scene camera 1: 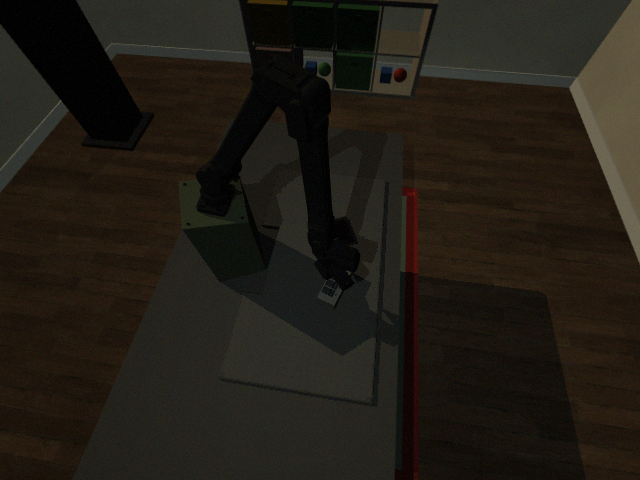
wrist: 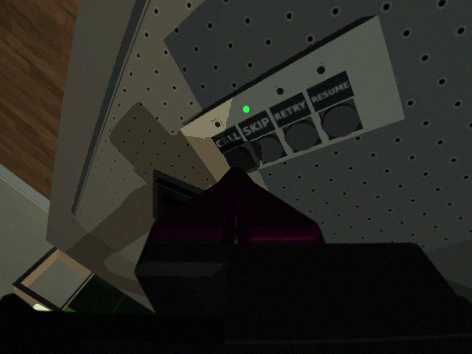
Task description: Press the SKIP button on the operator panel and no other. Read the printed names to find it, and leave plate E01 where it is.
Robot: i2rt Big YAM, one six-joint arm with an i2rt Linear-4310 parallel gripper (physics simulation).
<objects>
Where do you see an operator panel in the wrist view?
At 352,65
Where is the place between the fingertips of my gripper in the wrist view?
At 235,176
</objects>
